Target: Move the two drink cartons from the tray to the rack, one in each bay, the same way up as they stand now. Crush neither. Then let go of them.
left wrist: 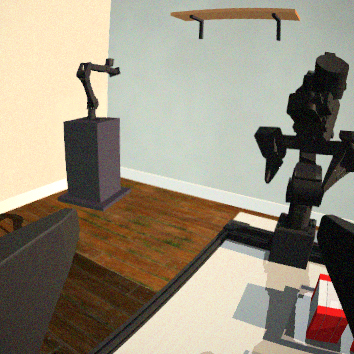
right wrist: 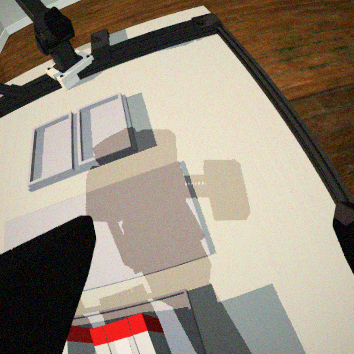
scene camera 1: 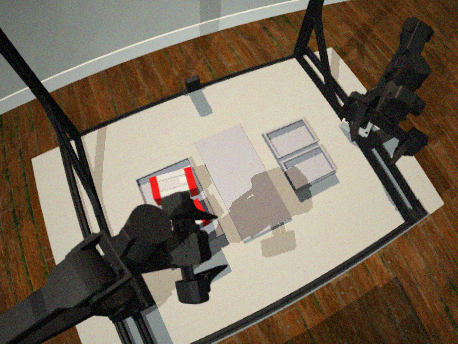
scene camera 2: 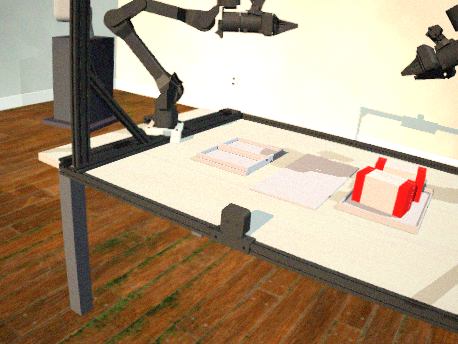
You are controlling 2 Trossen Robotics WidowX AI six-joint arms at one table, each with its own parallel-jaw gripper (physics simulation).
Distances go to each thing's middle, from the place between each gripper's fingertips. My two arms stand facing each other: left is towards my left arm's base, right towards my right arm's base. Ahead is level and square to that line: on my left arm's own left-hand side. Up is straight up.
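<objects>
The grey tray [scene camera 2: 411,221] is 330 mm to the right of my left hand, 240 mm behind it and 350 mm below it. Then there's the pale mat [scene camera 1: 253,202], which is 130 mm to the right of that same left hand, 200 mm behind it and 360 mm below it.
As for my right hand, the pale mat is 190 mm to the left of it, 140 mm behind it and 270 mm below it, while the grey tray is 10 mm to the right of that hand, 180 mm behind it and 270 mm below it.
</objects>
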